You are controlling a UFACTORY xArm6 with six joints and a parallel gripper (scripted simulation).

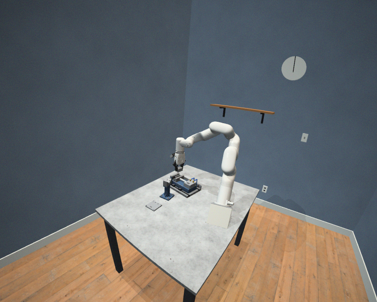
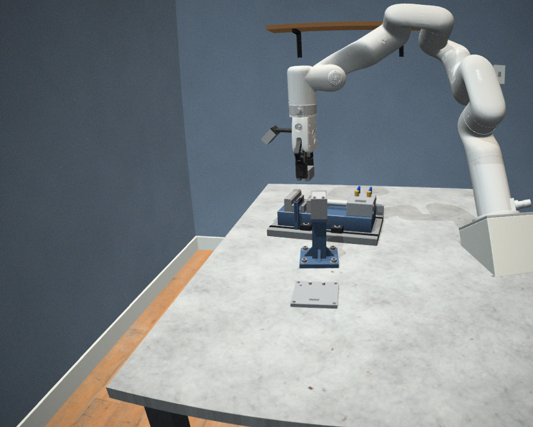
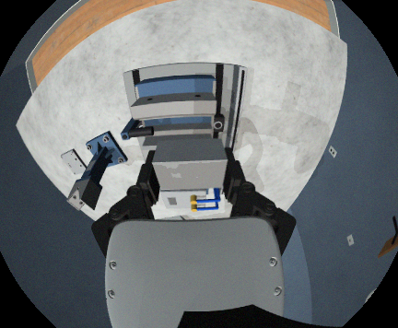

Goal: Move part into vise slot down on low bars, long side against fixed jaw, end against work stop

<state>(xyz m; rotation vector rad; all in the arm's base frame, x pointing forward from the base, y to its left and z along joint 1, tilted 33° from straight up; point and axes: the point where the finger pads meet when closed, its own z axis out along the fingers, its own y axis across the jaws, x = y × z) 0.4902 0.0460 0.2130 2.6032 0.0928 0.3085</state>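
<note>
Now: the fixed jaw 3 cm ahead of my hand, 2 cm to the left of it and 9 cm below it. Also, from my hand: cylinder rod (9 cm behind, 2 cm to the left, 9 cm below); then part (2 cm below); then work stop (7 cm to the left, 7 cm below).
</note>
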